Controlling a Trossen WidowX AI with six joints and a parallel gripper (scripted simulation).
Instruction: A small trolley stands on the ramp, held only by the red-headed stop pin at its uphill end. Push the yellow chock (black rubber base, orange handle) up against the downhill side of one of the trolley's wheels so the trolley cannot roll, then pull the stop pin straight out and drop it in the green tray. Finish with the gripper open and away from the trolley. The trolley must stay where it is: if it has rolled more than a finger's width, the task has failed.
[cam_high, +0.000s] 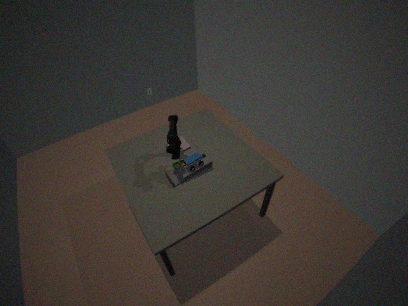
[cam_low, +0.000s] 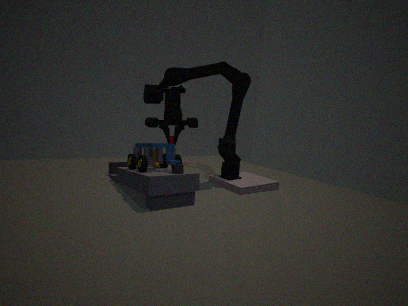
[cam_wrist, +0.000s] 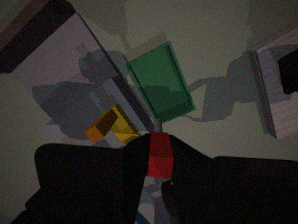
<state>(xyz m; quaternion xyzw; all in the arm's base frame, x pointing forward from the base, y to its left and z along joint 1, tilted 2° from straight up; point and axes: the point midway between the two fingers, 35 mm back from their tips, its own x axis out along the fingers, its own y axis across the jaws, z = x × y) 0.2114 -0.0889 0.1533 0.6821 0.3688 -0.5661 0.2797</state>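
Now: gripper tip 14 cm above the green tray and 2 cm past it. From my gripper tip the other things lie so: yellow chock 5 cm below, 5 cm ahead; then red-headed stop pin right at my gripper tip; then blue trolley 10 cm ahead, 9 cm to the left, 2 cm below.
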